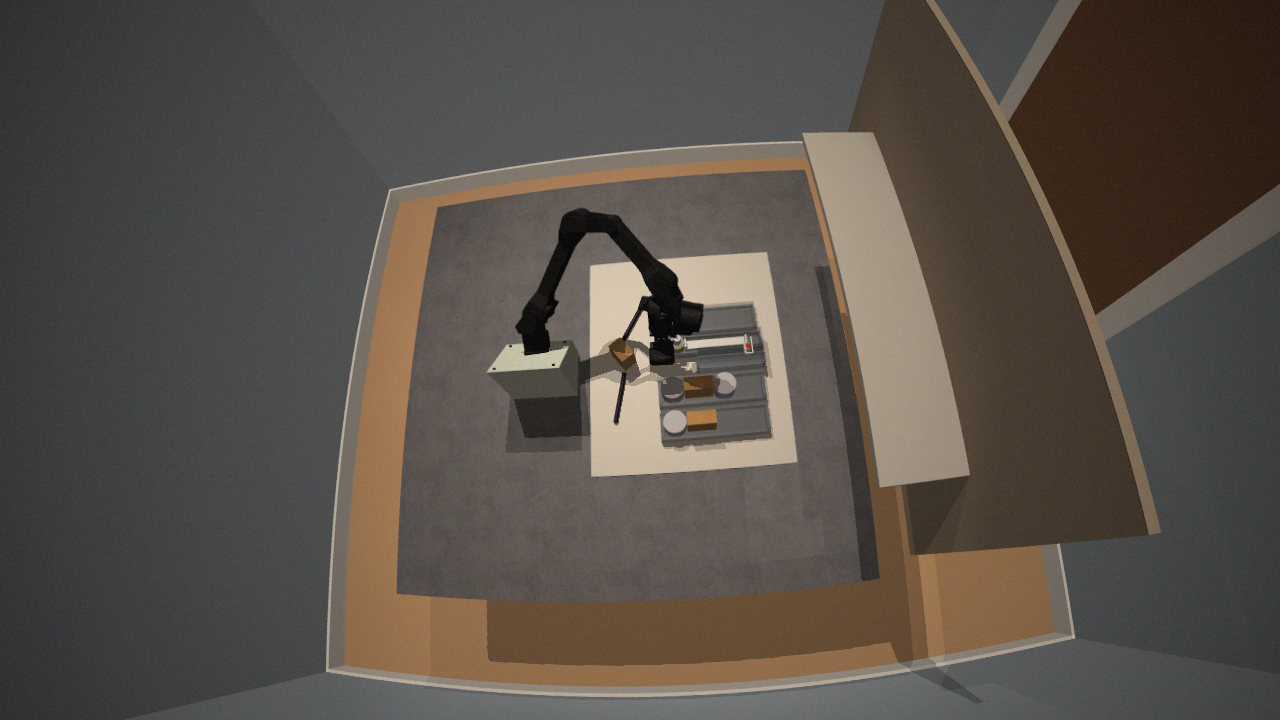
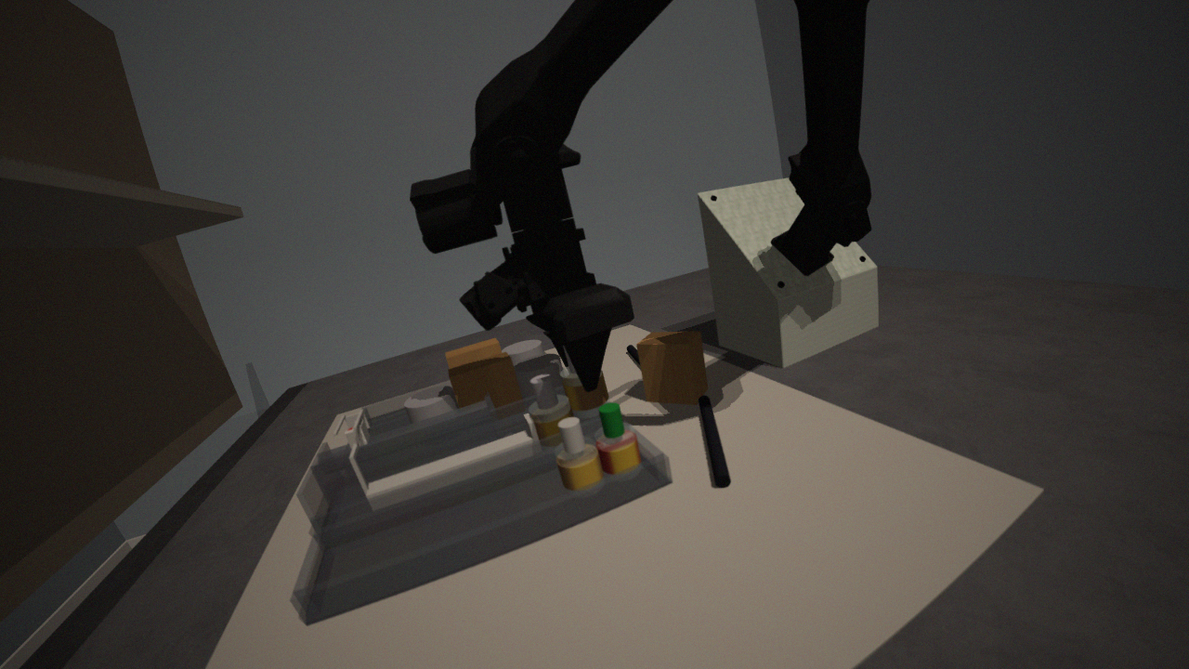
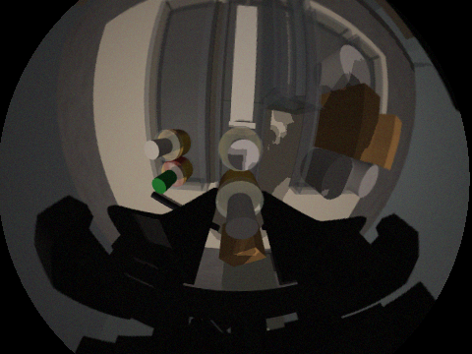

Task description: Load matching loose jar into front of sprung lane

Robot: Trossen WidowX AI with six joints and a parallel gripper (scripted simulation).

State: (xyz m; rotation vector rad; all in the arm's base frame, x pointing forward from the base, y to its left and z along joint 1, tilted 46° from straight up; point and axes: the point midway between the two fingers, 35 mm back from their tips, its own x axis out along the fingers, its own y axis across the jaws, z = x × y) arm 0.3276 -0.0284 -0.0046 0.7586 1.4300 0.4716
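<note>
Right now my gripper tip is 150 mm short of the sprung lane, 40 mm to the left of it and 40 mm above it. Also, from my gripper tip: red mark (220 mm ahead, 60 mm to the right, 10 mm above); white pusher strip (140 mm ahead, 50 mm to the right, 10 mm below); shelf (510 mm ahead, 90 mm to the right, 310 mm above).
</note>
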